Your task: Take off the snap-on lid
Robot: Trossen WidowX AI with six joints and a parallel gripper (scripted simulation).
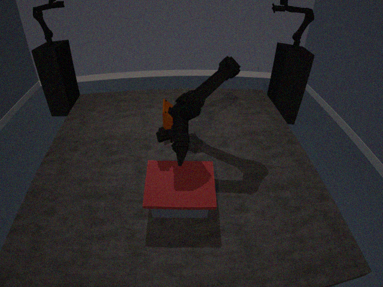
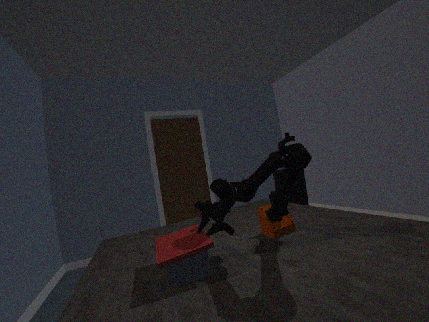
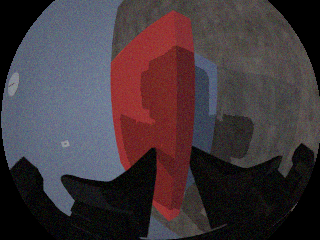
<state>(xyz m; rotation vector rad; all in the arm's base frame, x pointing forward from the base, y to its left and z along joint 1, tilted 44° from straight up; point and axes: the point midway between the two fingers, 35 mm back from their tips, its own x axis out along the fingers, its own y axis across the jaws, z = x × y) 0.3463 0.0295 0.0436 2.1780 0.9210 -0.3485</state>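
Now: gripper tip 8 cm short of the red lid. Also, from my gripper tip: blue-grey storage box: 8 cm ahead, 6 cm below.
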